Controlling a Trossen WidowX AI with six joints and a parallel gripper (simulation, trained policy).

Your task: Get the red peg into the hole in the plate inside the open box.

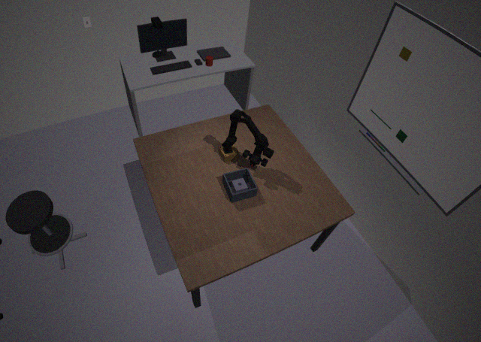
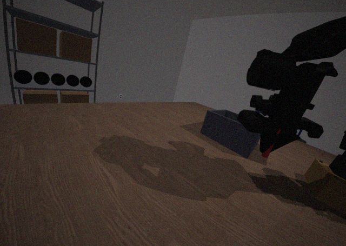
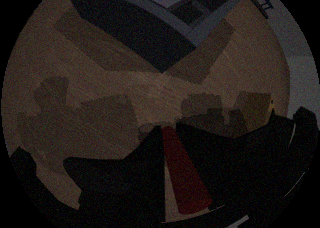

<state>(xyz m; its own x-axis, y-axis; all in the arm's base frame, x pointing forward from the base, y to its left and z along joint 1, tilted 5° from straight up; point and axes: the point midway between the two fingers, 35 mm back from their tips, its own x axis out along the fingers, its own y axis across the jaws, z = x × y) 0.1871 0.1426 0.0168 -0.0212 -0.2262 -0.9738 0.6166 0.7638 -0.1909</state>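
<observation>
My gripper tip is 140 mm short of the plate, 130 mm to the left of it and 20 mm above it. Round my gripper tip: red peg 30 mm above, 10 mm to the left; then blue box 140 mm ahead, 130 mm to the right, 40 mm below.
</observation>
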